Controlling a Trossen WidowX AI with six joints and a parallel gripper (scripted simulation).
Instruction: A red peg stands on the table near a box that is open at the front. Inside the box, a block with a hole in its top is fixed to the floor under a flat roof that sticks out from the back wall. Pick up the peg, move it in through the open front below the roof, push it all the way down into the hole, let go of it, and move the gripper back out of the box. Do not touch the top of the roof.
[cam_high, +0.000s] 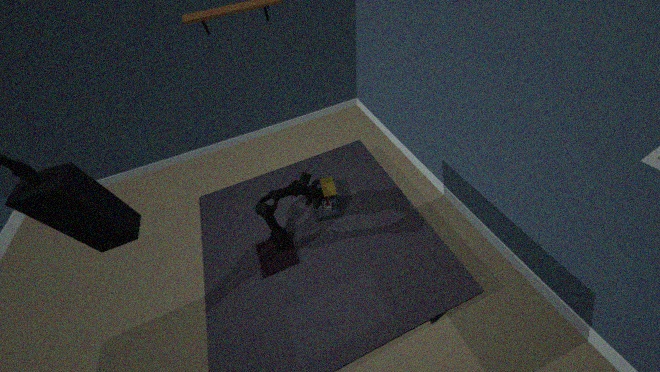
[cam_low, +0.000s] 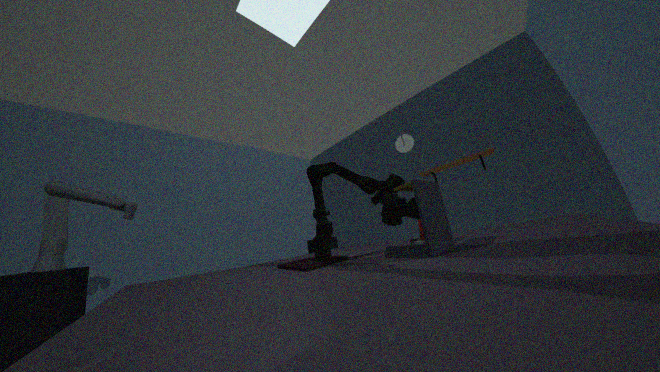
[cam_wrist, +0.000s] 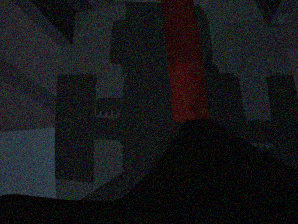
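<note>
My gripper tip is 4 cm above the red peg and 1 cm past it. The rest, counted from my gripper tip: yellow roof: 11 cm above, 1 cm to the right, 1 cm ahead.
</note>
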